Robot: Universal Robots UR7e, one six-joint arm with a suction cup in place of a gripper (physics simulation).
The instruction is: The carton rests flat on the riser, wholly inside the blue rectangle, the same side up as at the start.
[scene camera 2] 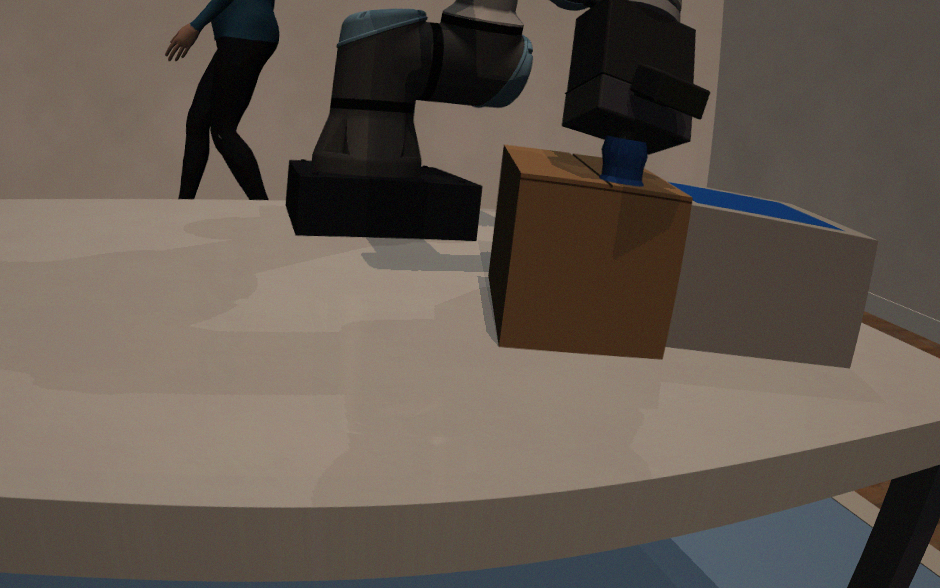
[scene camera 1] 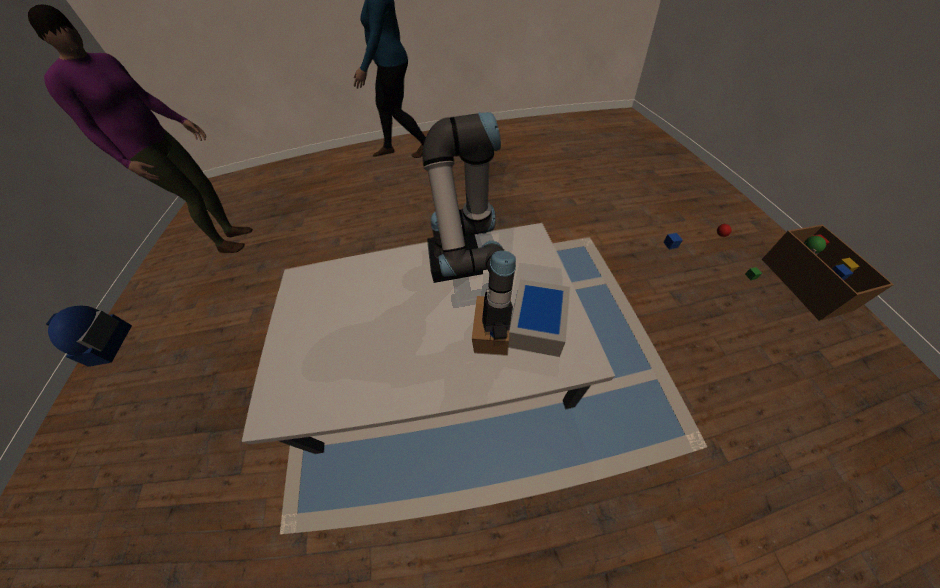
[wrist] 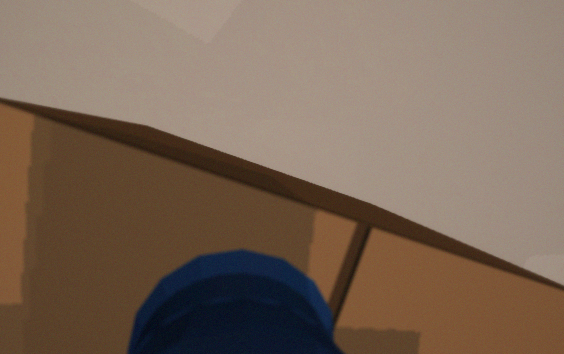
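Seen in the pictures: hand at its tool point: [scene camera 2: 619,192] [wrist: 251,300]; arm's base at its link origin: [scene camera 2: 365,170].
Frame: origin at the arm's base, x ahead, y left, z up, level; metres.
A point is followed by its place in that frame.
Observation:
The brown carton [scene camera 1: 488,346] @(x 0.507, y 0.083, z 0.000 m) [scene camera 2: 589,277] @(x 0.507, y 0.084, z -0.013 m) [wrist: 450,300] @(x 0.498, y 0.070, z 0.058 m) stands left of the riser, close beside it. Its front bottom edge is at the table; its back looks slightly raised, so it seems a little tilted. The seam side is up. My gripper, a blue suction cup [scene camera 1: 495,335] @(x 0.495, y 0.107, z 0.051 m) [scene camera 2: 623,174] [wrist: 235,310], presses on the carton's top near the seam and is shut on it. The grey riser [scene camera 1: 539,343] @(x 0.536, y 0.266, z 0.005 m) [scene camera 2: 769,298] @(x 0.530, y 0.254, z -0.019 m) bears the blue rectangle [scene camera 1: 541,309] @(x 0.421, y 0.303, z 0.048 m) [scene camera 2: 755,202] @(x 0.397, y 0.335, z 0.048 m) on its top. The carton is outside the rectangle. The cup's contact face is hidden.
The white table [scene camera 1: 374,346] @(x 0.384, y -0.370, z -0.073 m) [scene camera 2: 207,429] @(x 0.620, y -0.181, z -0.072 m) [wrist: 400,100] @(x 0.548, y 0.018, z -0.072 m) bears the arm's black base [scene camera 2: 384,208] @(x 0.100, y 0.012, z -0.035 m) behind the carton. One person [scene camera 1: 110,104] stands at the left, another [scene camera 1: 388,55] at the back. A toy box [scene camera 1: 804,277] stands on the floor at the right.

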